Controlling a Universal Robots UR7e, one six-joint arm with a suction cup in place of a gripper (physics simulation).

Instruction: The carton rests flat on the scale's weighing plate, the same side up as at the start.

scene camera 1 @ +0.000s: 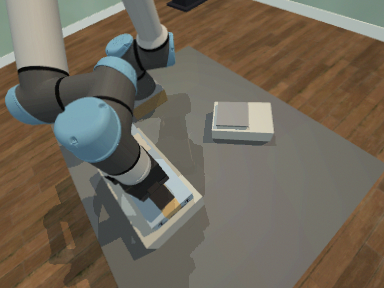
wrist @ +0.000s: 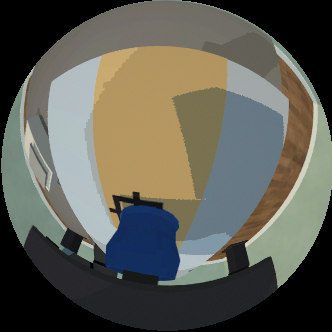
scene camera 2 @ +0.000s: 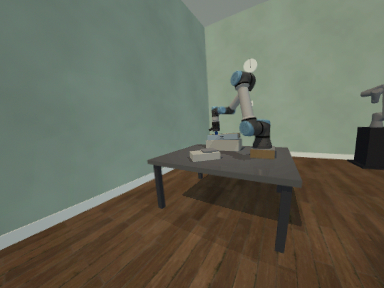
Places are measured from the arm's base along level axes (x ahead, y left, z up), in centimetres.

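Where they show: hand, its tool point: (wrist: pixel 148 212); arm's base, origin of its link: (scene camera 1: pixel 140 89) (scene camera 2: pixel 262 147).
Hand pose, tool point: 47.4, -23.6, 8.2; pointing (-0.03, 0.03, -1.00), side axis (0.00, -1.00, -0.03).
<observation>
Things, the pixels of their top centre, and the offset from my tool point, as dx, dy, dz. Level surfaces: height alone.
- carton, centre of its top: (wrist: pixel 149 266) (scene camera 1: pixel 137 163) (scene camera 2: pixel 223 133) -8.4, +0.4, +2.2
- cream open box, centre of its top: (scene camera 1: pixel 141 176) (scene camera 2: pixel 224 139) -8.2, -1.4, -5.0
- scale, centre of its top: (wrist: pixel 31 159) (scene camera 1: pixel 242 113) (scene camera 2: pixel 204 149) -2.1, +42.5, -8.4
- grey table, height of its surface: dz -15.8
The carton (scene camera 1: pixel 179 189) (scene camera 2: pixel 231 136) (wrist: pixel 155 125) is light blue with a tan band along its top. It lies flat in a cream open box (scene camera 1: pixel 181 219) (scene camera 2: pixel 224 145), its top standing a little above the rim. My gripper (scene camera 2: pixel 216 133) (wrist: pixel 145 211), a dark blue suction cup, is down on the carton's top and appears to touch it; it covers part of the black printed mark. In scene camera 1 the wrist hides the cup. The scale (scene camera 1: pixel 261 120) (scene camera 2: pixel 205 156) is a low cream block with a grey weighing plate (scene camera 1: pixel 232 114) (wrist: pixel 38 165), which bears nothing.
The box and the scale stand apart on the grey table (scene camera 1: pixel 280 200) (scene camera 2: pixel 240 167). The arm's base is on a wooden block (scene camera 1: pixel 152 104) (scene camera 2: pixel 263 153) at the table's edge, near one end of the box. A black stand (scene camera 2: pixel 370 145) stands off the table.
</observation>
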